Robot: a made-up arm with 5 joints.
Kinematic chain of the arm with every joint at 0, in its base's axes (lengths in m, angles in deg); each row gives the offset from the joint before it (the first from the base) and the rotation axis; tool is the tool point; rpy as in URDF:
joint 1: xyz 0 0 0.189 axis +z
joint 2: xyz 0 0 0 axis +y
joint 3: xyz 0.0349 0 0.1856 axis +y
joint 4: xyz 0.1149 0 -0.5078 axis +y
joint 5: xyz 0.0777 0 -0.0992 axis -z
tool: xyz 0 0 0 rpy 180 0 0
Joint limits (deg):
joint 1: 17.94..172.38
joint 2: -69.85..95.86
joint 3: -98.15..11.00
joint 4: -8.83..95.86
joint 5: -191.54..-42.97
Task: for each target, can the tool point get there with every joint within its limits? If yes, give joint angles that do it. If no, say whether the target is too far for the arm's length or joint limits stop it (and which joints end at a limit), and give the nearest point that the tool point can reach.
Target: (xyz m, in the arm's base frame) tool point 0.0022 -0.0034 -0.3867
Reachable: yes | joints 122.87 67.74 -41.17 42.35 -129.76
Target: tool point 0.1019 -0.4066 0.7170
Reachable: no: joint limits stop it (at a limit: joint 2, joint 3, joint 4) | nearest point 0.0586 -0.2339 0.9096 | short by 0.262 m
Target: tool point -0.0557 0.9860 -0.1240
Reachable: no: too far | nearest point -0.0412 0.7291 -0.0424 | short by 0.270 m
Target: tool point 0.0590 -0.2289 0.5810
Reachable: no: joint limits stop it (at a limit: joint 2, joint 3, joint 4) | nearest point 0.0927 -0.3598 0.2942 | short by 0.317 m
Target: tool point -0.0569 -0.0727 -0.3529
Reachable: yes | joints 51.94 66.29 -27.84 23.26 -111.45
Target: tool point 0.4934 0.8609 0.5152
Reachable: no: too far | nearest point 0.3619 0.6314 0.4282 | short by 0.278 m
